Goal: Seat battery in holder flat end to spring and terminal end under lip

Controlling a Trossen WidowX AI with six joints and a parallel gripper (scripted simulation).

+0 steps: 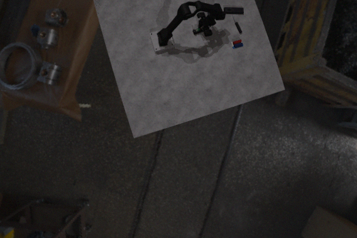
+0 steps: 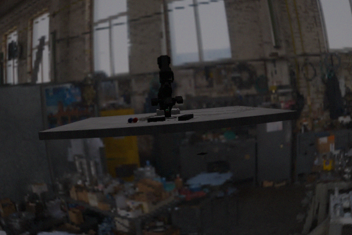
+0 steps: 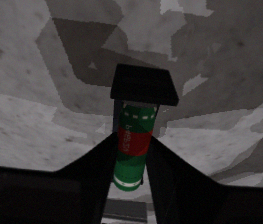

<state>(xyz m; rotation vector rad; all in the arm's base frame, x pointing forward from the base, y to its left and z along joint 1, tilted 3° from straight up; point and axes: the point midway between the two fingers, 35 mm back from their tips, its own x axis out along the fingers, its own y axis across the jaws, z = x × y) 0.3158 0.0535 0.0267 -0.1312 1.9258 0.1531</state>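
Now: gripper tip 1 cm below the battery. The rest, counted from my gripper tip: black bar (32 cm ahead, 12 cm to the left); then white block (29 cm ahead, 16 cm to the right, 1 cm below).
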